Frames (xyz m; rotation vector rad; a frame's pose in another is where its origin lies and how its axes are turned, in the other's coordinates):
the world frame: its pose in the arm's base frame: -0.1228 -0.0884 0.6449 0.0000 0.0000 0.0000
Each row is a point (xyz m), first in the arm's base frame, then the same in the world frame.
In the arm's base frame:
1: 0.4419 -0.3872 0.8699
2: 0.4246 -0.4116 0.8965
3: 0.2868 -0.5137 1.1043
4: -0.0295 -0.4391 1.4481
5: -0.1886 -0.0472 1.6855
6: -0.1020 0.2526 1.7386
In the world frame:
1: 0.5647 -0.2988 0.2250
2: 0.5474 -0.3232 0.2516
3: 0.4096 -0.4253 0.4594
4: 0.0933 -0.3507 0.8032
5: -0.0658 0.0412 1.0406
6: 0.0208 0.3410 1.0937

